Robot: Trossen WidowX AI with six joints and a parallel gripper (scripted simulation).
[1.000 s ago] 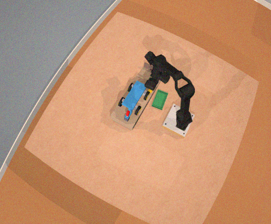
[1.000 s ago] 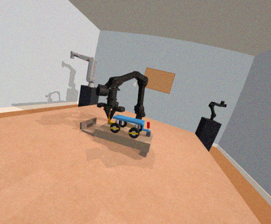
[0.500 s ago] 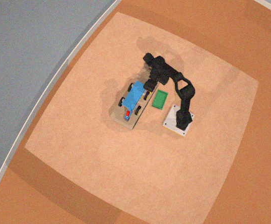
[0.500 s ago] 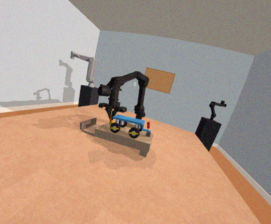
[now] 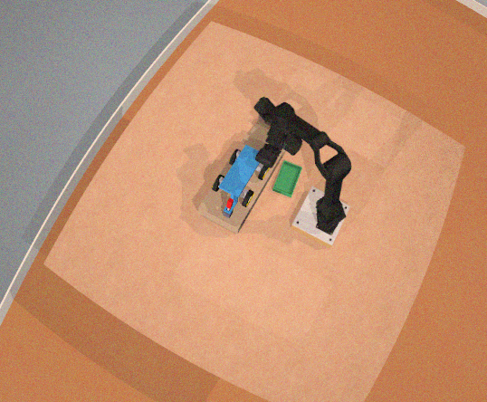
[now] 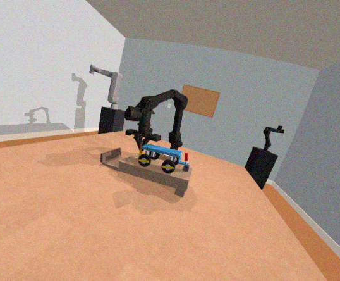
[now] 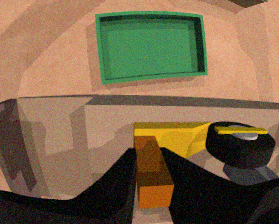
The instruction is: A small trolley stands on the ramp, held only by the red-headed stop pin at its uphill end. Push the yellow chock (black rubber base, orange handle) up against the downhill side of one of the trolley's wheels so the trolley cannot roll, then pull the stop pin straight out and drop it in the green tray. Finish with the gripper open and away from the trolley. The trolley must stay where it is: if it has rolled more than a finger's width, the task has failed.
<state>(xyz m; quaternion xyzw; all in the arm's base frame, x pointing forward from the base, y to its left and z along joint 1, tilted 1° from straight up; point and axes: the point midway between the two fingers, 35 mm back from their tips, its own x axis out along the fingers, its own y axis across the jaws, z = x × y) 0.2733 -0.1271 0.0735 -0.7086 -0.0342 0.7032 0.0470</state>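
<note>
The yellow chock lies 2 cm to the left of my gripper tip and 1 cm below it. Also, from my gripper tip: blue trolley: 5 cm ahead, 13 cm to the left, 2 cm above; ramp: 5 cm ahead, 12 cm to the left, 4 cm below; green tray: 8 cm behind, 3 cm to the left, 10 cm below.
</note>
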